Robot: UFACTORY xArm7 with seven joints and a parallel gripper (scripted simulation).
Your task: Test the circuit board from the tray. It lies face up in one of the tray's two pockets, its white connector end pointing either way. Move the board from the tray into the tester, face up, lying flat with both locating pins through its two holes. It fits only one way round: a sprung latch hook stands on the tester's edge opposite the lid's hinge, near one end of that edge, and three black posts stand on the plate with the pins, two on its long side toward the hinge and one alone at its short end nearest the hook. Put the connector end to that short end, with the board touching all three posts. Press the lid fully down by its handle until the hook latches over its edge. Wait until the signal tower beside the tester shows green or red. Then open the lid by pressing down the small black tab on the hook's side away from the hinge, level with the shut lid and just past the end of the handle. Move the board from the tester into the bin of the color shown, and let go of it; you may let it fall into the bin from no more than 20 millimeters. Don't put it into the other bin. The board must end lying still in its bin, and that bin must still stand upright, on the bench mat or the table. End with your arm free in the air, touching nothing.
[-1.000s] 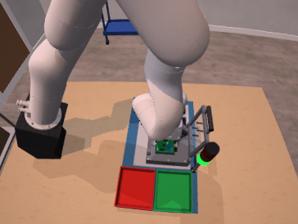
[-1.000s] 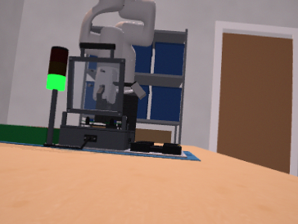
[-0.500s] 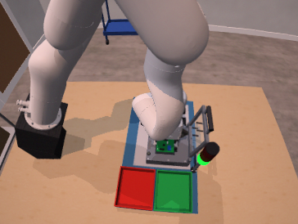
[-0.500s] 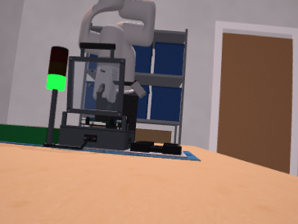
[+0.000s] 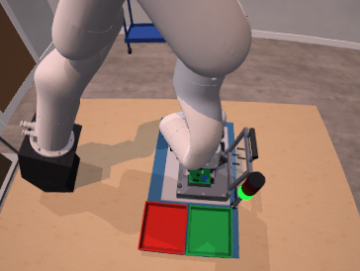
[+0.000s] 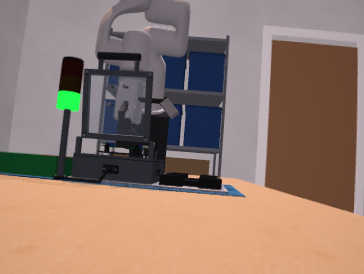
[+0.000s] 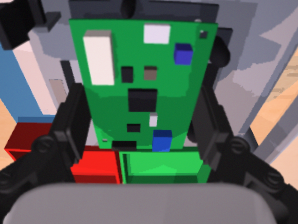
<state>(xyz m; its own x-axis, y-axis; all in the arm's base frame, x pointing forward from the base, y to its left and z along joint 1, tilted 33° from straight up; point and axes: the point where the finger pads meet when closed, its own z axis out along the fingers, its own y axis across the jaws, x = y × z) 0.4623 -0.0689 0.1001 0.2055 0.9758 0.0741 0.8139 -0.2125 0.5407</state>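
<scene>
Right now my hand is 1 cm above the green circuit board. From my hand the other things lie so: tester's clear lid 11 cm ahead, 3 cm to the right, 9 cm above; then tester's plate 1 cm ahead, 2 cm below; then latch hook 5 cm behind, 7 cm to the left, 1 cm below.
</scene>
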